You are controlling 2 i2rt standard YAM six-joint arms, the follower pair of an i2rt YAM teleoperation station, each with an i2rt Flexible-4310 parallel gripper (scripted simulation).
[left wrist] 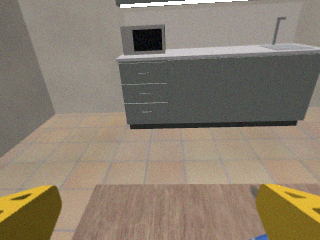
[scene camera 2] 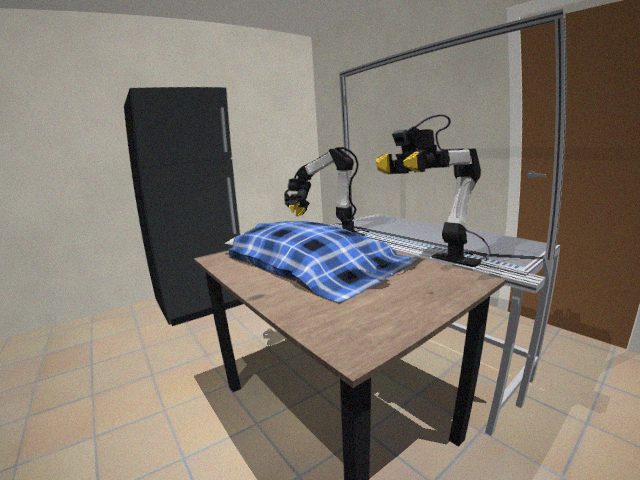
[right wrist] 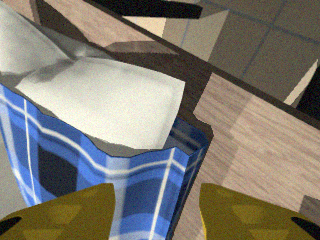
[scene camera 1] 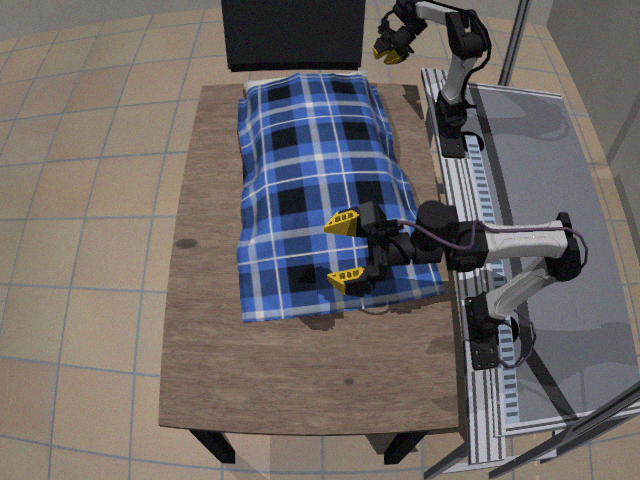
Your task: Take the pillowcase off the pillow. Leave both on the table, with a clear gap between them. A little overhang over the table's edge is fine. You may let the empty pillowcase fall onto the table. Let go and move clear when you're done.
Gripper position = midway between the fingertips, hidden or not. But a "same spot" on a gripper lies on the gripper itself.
my left gripper: left wrist 158, 193; scene camera 2; scene camera 1; not seen in the right wrist view (out of frame)
same spot on my left gripper: [scene camera 2: 417, 159] = [scene camera 1: 346, 286]
